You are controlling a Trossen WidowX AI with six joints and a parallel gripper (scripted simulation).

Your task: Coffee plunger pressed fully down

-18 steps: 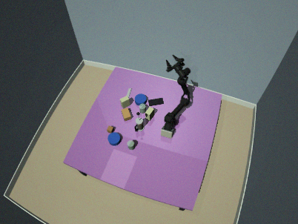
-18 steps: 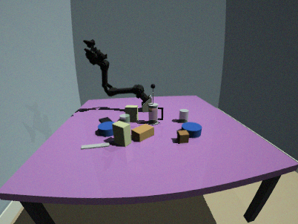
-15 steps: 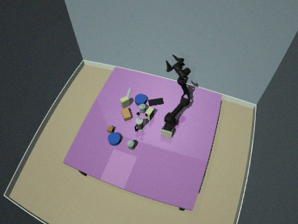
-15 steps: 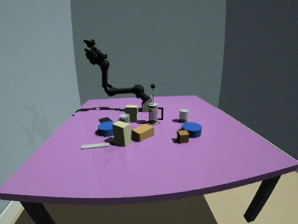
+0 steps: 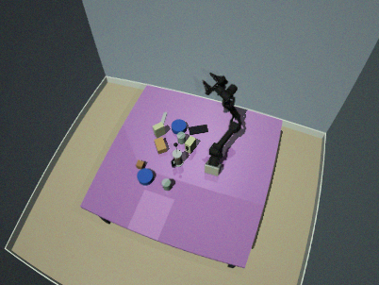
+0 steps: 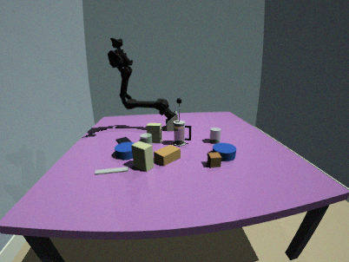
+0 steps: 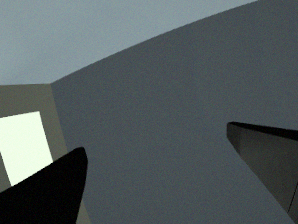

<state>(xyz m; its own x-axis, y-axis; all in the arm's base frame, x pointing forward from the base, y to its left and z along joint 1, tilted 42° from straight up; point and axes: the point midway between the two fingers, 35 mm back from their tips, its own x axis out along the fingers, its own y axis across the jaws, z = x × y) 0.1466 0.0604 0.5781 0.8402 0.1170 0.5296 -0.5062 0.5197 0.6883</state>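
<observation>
My gripper tip is 100 mm short of the coffee press, 380 mm to the right of it and 460 mm above it. Round my gripper tip: flat white strip 360 mm ahead, 20 mm to the left, 580 mm below; small brown cube 360 mm ahead, 490 mm to the left, 560 mm below; orange box 280 mm ahead, 280 mm to the left, 560 mm below.
</observation>
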